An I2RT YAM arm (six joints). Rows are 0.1 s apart.
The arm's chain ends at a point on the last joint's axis. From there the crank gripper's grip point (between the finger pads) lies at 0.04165 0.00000 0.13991 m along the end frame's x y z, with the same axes.
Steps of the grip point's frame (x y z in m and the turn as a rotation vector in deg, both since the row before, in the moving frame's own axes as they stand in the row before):
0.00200, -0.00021, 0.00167, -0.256, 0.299, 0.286
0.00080, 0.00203, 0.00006, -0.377, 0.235, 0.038
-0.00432, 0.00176, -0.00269, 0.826, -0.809, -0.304
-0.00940, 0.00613, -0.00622, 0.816, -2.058, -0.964
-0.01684, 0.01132, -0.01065, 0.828, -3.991, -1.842
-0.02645, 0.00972, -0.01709, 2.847, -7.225, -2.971
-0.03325, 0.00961, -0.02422, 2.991, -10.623, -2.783
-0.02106, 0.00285, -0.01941, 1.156, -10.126, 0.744
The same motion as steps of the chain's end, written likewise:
0.00127, -0.00104, 0.00189, -0.256, 0.299, 0.286
0.00023, 0.00108, 0.00024, -0.377, 0.235, 0.038
-0.00233, 0.00400, -0.00325, 0.826, -0.809, -0.304
-0.00433, 0.00879, -0.00761, 0.816, -2.058, -0.964
-0.00695, 0.01454, -0.01318, 0.828, -3.991, -1.842
-0.00830, 0.01847, -0.02099, 2.847, -7.225, -2.971
-0.00654, 0.01845, -0.02925, 2.991, -10.623, -2.783
0.00417, 0.00535, -0.02453, 1.156, -10.126, 0.744

